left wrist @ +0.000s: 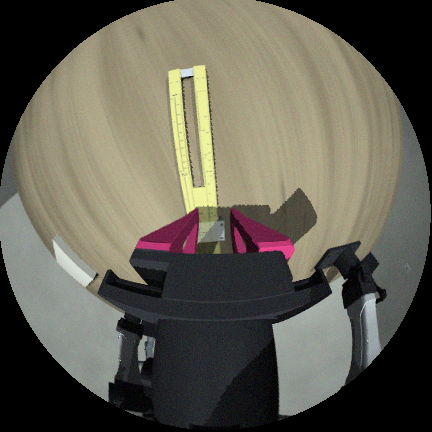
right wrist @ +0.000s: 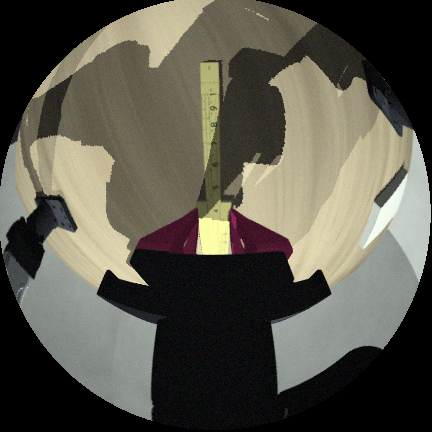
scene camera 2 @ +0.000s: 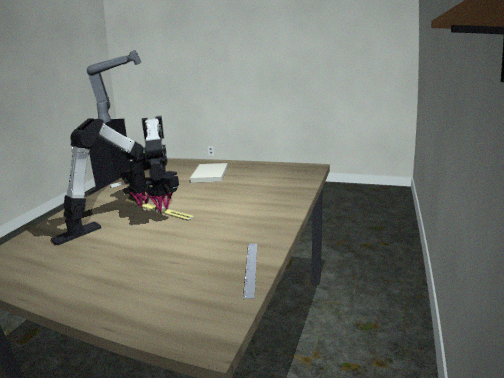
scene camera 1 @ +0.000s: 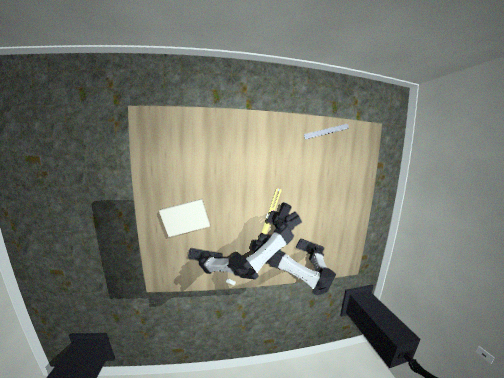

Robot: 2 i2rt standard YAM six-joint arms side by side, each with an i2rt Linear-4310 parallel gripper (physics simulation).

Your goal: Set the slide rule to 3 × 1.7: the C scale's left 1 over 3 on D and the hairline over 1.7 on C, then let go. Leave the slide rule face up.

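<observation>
The yellow slide rule [scene camera 1: 275,199] [scene camera 2: 178,215] [left wrist: 202,125] lies face up on the table. Its slide [right wrist: 211,125] sticks out past one end of the body; the other end shows an open slot between two rails. The clear cursor [left wrist: 220,231] shows between and beyond my left fingertips, partly shaded. My left gripper [scene camera 2: 161,209] [left wrist: 213,213] is open above the rule around the cursor. My right gripper [scene camera 2: 139,201] [right wrist: 213,212] is shut on the slide rule's body near the end where the slide comes out. The hairline and exact scale alignment are too small to read.
A grey ruler [scene camera 1: 326,132] [scene camera 2: 250,271] lies near the table's far edge. A white block [scene camera 1: 184,218] [scene camera 2: 209,172] [left wrist: 74,262] lies at the left in scene camera 1. A small white piece [scene camera 1: 230,282] [scene camera 2: 115,185] lies near the arms. The two grippers are close together.
</observation>
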